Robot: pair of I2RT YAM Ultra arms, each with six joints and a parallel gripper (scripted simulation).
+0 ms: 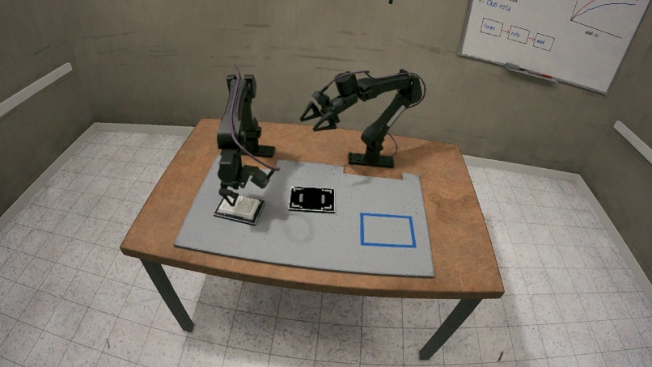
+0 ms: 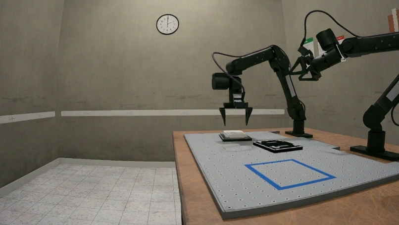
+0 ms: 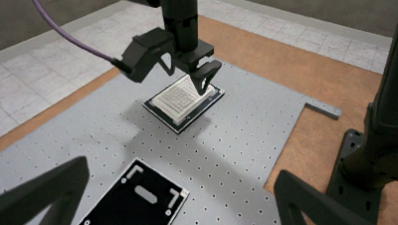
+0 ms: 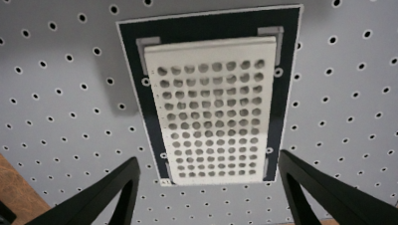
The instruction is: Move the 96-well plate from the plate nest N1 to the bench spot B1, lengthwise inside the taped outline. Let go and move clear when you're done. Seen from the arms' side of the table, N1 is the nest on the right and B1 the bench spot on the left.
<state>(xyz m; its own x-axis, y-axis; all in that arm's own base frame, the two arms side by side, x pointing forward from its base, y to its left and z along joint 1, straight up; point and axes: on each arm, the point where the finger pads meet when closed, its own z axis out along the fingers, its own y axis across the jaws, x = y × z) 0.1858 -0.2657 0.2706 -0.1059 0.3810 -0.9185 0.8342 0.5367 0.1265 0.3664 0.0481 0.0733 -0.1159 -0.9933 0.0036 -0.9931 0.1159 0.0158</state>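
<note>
The white 96-well plate is 4 cm below my right hand and 1 cm ahead of it.
</note>
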